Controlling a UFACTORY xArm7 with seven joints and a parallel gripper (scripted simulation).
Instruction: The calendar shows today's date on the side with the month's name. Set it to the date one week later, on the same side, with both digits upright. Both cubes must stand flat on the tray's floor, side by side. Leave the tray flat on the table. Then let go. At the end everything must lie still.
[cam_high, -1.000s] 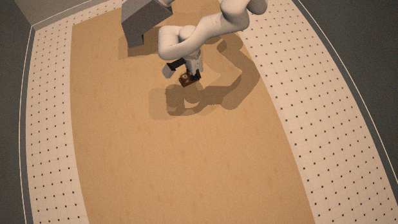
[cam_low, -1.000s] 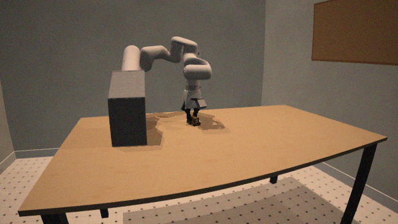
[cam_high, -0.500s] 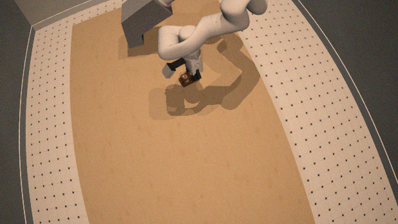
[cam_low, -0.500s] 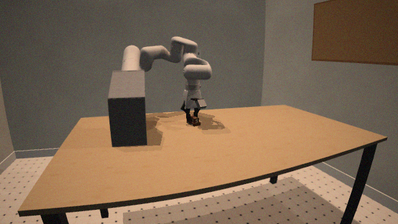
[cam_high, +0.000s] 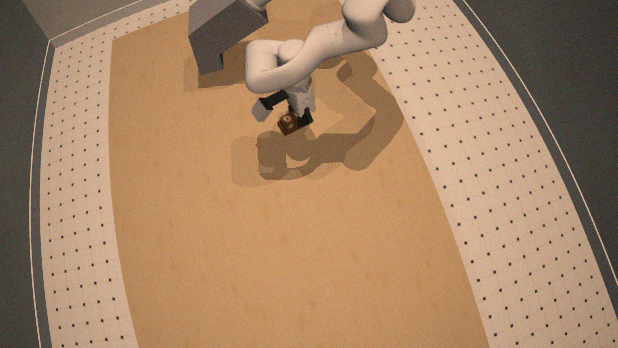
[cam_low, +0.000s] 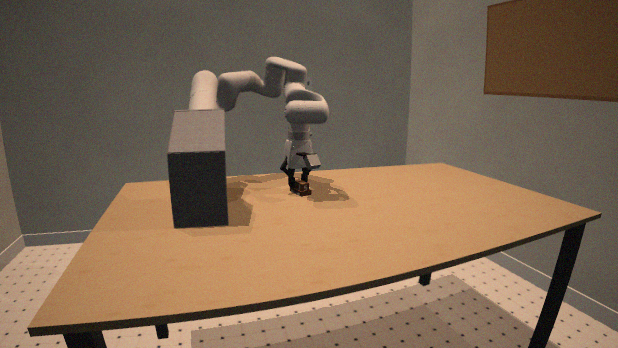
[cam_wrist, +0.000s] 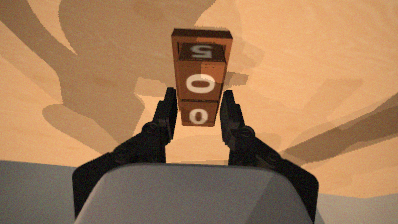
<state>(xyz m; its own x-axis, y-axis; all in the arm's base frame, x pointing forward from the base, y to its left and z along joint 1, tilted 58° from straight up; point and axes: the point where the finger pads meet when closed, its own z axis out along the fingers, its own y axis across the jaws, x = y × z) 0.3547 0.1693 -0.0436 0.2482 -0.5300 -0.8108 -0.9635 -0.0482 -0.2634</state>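
Right now my hand is 2 cm to the left of the brown tray and 3 cm above it.
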